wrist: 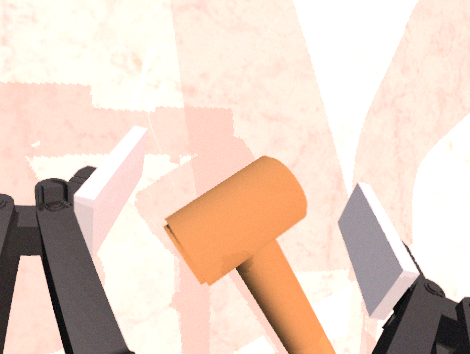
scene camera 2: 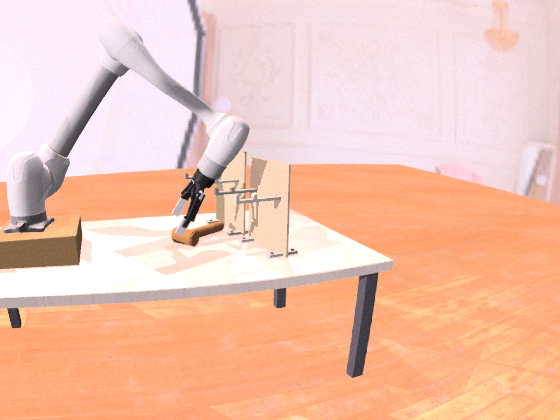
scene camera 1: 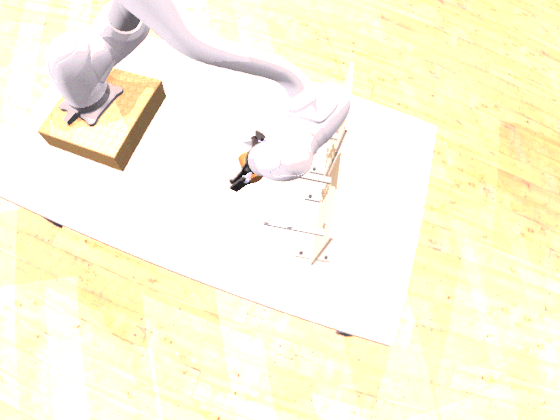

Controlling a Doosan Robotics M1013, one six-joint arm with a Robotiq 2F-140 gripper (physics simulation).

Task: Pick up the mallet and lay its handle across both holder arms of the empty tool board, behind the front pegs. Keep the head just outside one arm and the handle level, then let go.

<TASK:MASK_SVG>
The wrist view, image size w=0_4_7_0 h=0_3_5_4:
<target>my gripper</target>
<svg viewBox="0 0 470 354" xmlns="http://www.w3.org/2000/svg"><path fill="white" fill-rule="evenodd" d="M357 182L337 223L369 318L385 320L390 312L394 311L382 326L384 330L371 354L470 354L470 297L464 297L459 303L446 297L444 290L437 283L424 276L409 247L398 236L370 185ZM147 128L134 126L98 168L87 165L79 169L69 181L59 178L48 178L39 181L34 187L35 205L15 205L12 196L0 193L0 354L4 353L21 256L41 257L65 354L136 354L134 351L129 350L95 268L93 258L142 176Z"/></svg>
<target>orange mallet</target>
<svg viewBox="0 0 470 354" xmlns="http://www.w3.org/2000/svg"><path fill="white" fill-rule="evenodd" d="M165 218L167 224L163 226L164 230L201 285L206 282L210 287L229 272L236 269L288 354L336 354L276 238L304 219L307 214L307 200L304 191L293 173L282 162L269 156L261 156Z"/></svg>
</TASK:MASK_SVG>
